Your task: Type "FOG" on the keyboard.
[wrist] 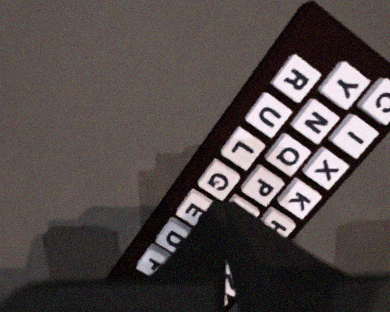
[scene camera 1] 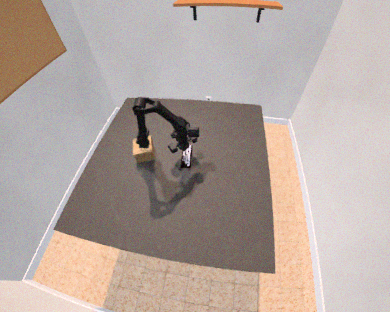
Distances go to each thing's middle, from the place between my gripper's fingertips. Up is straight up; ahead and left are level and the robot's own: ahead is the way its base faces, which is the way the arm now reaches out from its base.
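I find the keyboard (wrist: 321, 41) 40 mm below my hand, 20 mm ahead of it and 10 mm to the right of it.
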